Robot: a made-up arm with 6 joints.
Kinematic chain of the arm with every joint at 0, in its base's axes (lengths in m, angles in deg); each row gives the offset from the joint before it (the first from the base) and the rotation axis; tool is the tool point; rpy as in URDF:
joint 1: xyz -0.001 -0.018 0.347 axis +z
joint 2: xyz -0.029 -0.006 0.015 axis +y
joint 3: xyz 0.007 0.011 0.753 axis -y
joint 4: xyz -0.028 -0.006 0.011 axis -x
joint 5: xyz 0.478 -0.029 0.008 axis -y
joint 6: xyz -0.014 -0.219 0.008 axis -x
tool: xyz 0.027 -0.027 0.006 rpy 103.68 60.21 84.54
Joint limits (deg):
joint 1: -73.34..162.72
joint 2: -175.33..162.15
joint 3: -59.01..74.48
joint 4: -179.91..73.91
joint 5: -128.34..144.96
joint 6: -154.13..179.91
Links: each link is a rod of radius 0.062 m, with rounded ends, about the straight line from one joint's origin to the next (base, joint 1, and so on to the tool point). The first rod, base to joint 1, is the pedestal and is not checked.
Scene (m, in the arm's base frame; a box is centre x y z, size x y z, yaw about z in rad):
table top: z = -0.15
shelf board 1: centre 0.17 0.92 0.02 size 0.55 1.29 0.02 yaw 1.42
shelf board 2: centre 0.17 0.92 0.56 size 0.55 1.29 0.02 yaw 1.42
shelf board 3: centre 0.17 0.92 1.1 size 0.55 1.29 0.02 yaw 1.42
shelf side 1: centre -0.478 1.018 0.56 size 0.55 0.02 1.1 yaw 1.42
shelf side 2: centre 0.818 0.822 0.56 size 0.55 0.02 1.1 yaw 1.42
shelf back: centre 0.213 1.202 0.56 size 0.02 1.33 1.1 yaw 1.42
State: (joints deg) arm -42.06 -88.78 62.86 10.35 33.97 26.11
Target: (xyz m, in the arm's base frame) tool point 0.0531 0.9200 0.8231
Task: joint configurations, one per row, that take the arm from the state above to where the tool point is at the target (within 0.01 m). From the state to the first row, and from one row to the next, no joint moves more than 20 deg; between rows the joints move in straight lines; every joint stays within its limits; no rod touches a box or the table.
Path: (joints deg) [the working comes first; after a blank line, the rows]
Joints at the target: 103.38 40.33 30.75 -17.12 31.32 24.52
Straight joint move there: touches shelf board 3.

1: -24.00 -78.62 54.30 3.80 34.01 25.86
2: -5.93 -68.46 45.73 -2.76 34.06 25.61
3: 12.13 -58.30 37.17 -9.31 34.10 25.36
4: 30.20 -48.14 28.61 -15.86 34.14 25.12
5: 48.26 -37.98 20.05 -22.42 34.19 24.87
6: 66.32 -27.82 11.48 -28.97 34.23 24.62
7: 84.39 -17.66 2.92 -35.52 34.27 24.37
8: 102.45 -7.50 -5.64 -42.08 34.31 24.12
9: 120.51 2.65 -14.21 -48.63 34.36 23.87
10: 114.80 15.21 0.78 -38.13 33.34 24.09
11: 109.09 27.77 15.77 -27.62 32.33 24.30
12: 103.38 40.33 30.75 -17.12 31.32 24.52

